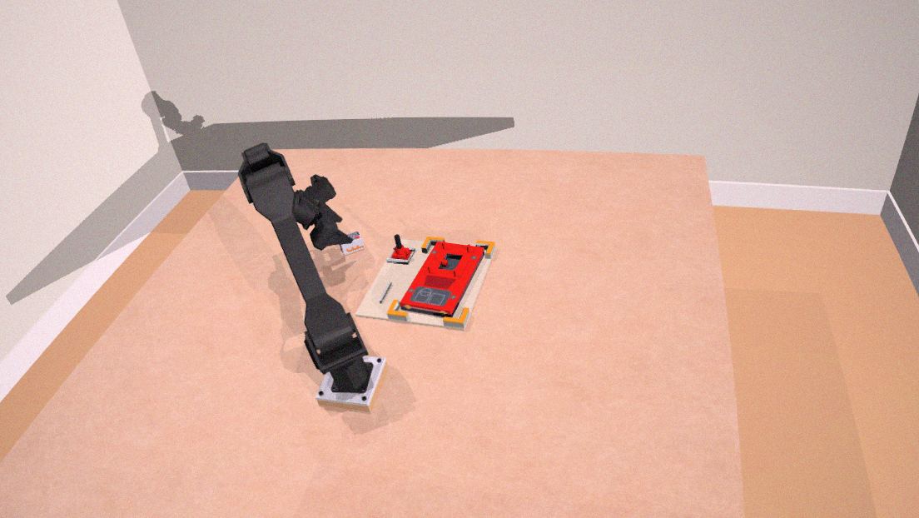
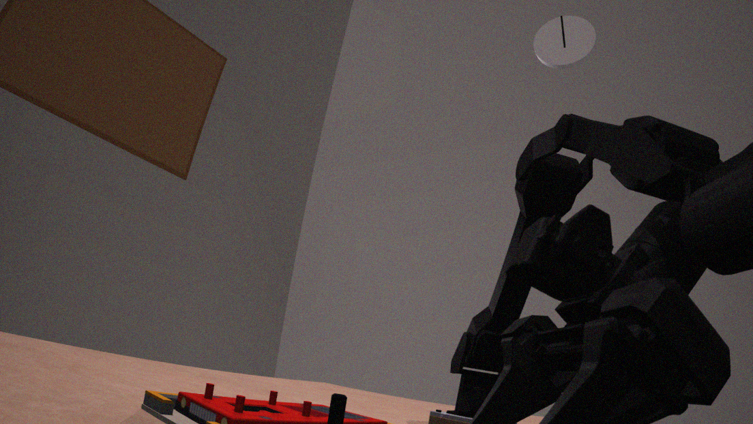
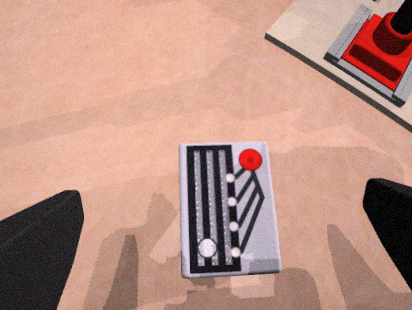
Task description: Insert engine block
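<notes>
Now: the grey engine block 40 mm below my gripper tip. The rest, counted from my gripper tip: black upright peg: 130 mm to the right, 30 mm behind, 10 mm below.
</notes>
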